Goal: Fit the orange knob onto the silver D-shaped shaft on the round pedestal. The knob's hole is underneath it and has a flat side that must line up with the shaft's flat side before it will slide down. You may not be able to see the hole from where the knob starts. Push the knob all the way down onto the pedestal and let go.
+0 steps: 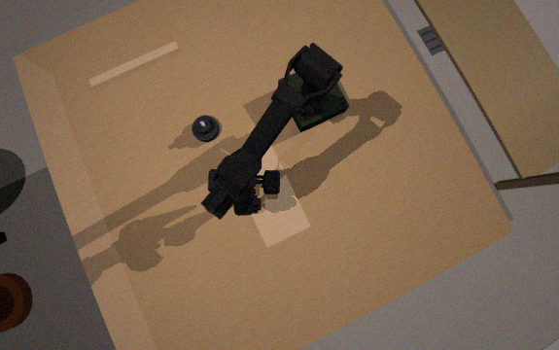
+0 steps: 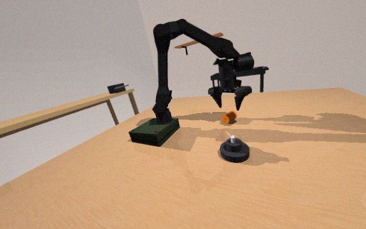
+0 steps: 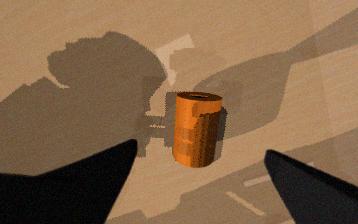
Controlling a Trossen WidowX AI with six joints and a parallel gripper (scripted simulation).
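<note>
The orange knob lies 40 mm below my gripper tip, 10 mm to the right of it and 10 mm behind it. From my gripper tip the other things lie so: black round pedestal: 230 mm to the right, 30 mm below, 20 mm ahead.
</note>
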